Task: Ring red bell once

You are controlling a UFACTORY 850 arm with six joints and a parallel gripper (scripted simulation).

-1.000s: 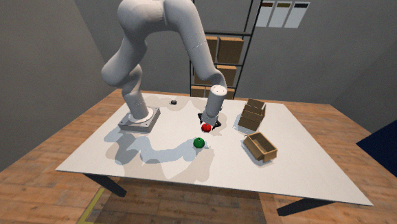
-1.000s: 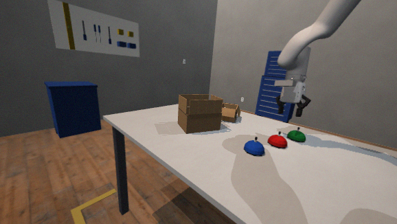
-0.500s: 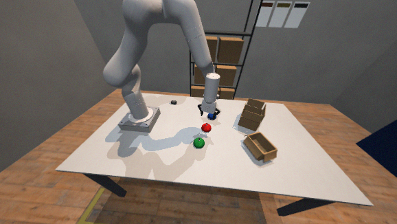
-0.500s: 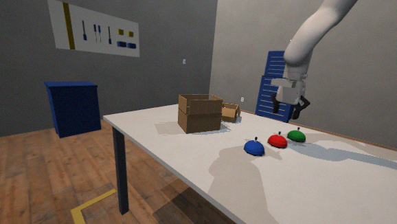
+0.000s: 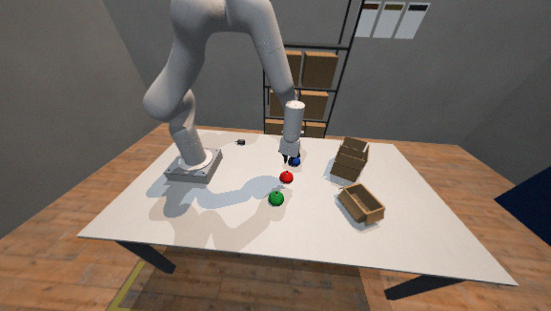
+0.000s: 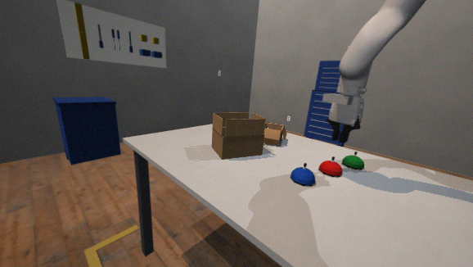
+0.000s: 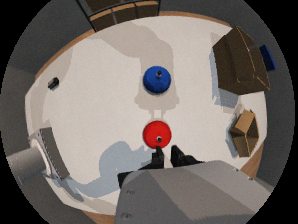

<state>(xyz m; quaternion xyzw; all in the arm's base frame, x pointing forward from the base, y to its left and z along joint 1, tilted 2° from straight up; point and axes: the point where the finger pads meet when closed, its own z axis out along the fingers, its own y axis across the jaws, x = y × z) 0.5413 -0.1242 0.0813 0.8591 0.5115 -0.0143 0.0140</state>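
Now: hand 110 mm above the red bell. Round my hand: blue bell (150 mm to the left, 110 mm below, 80 mm ahead); dark object (390 mm to the left, 310 mm behind, 140 mm below); green bell (140 mm to the right, 110 mm below, 80 mm behind).
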